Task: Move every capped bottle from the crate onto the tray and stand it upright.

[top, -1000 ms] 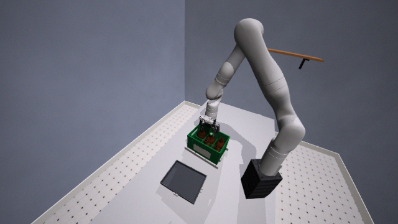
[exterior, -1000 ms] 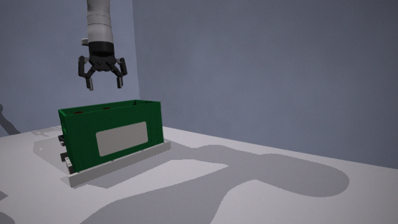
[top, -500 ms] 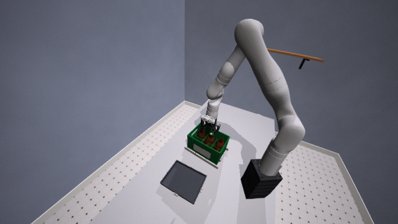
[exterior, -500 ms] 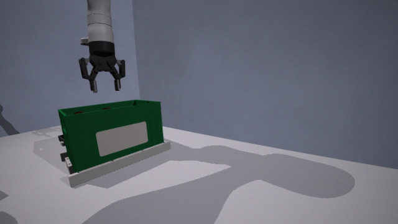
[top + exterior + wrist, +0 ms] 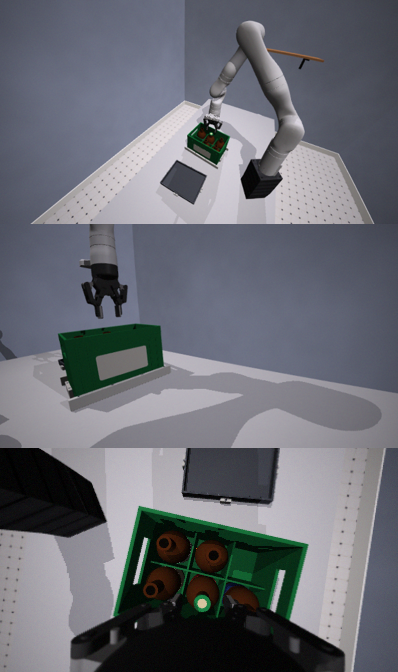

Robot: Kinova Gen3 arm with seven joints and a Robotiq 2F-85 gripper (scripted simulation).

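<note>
Right now the brown bottle is 140 mm below my hand and 20 mm to the right of it. Round my hand: green crate 150 mm below, 20 mm to the left; then dark tray 330 mm to the left, 220 mm below, 20 mm ahead.
</note>
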